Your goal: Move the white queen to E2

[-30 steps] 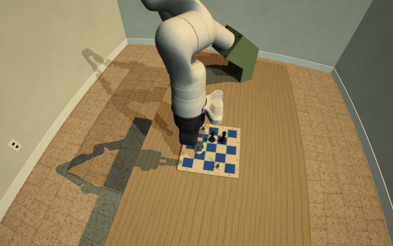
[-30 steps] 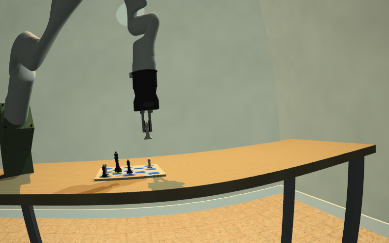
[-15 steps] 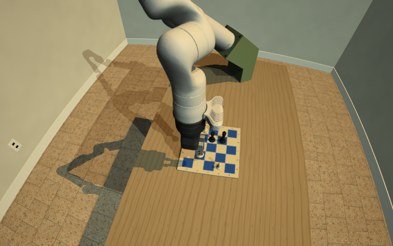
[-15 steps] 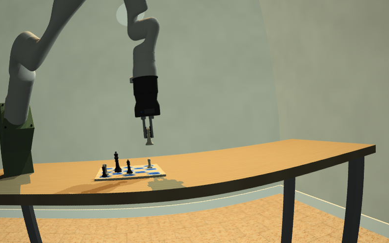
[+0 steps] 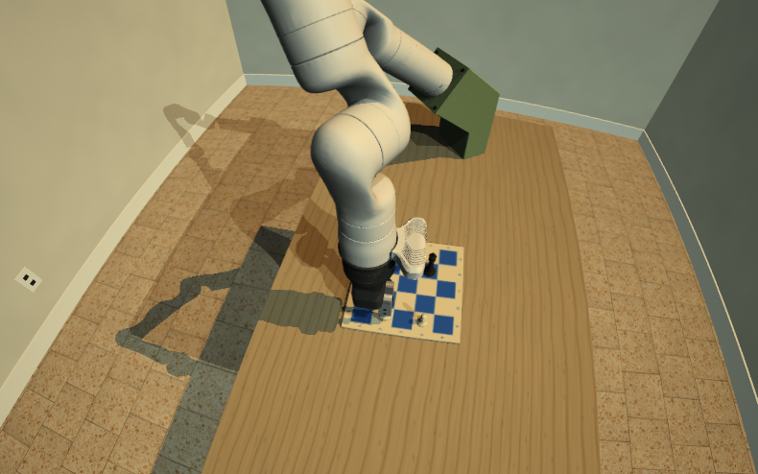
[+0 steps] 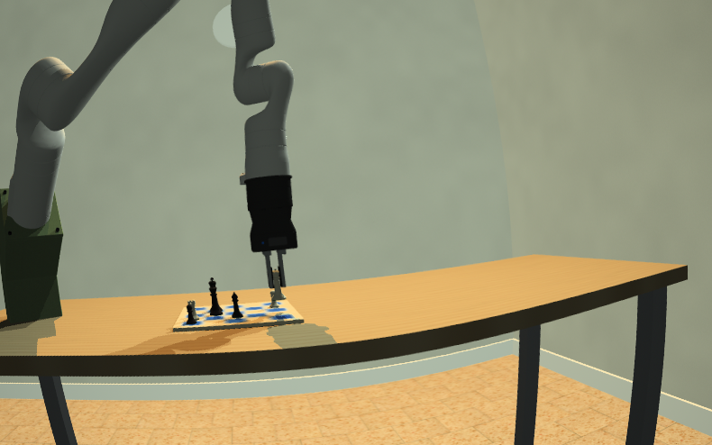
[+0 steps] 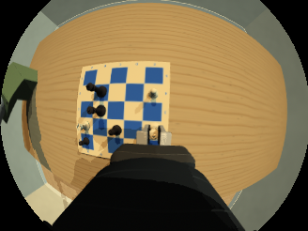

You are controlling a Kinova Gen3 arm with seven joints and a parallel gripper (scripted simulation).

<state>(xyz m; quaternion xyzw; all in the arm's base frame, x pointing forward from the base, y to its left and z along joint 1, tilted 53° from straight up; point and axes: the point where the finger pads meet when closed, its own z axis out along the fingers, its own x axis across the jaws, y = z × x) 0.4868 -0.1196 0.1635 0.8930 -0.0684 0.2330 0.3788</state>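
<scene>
Right now my hand is 2 cm short of the small white piece, 7 cm to the right of it and 5 cm above it. Also, from my hand: white queen (1 cm below); then blue-and-cream chessboard (7 cm behind, 6 cm to the left, 6 cm below).
</scene>
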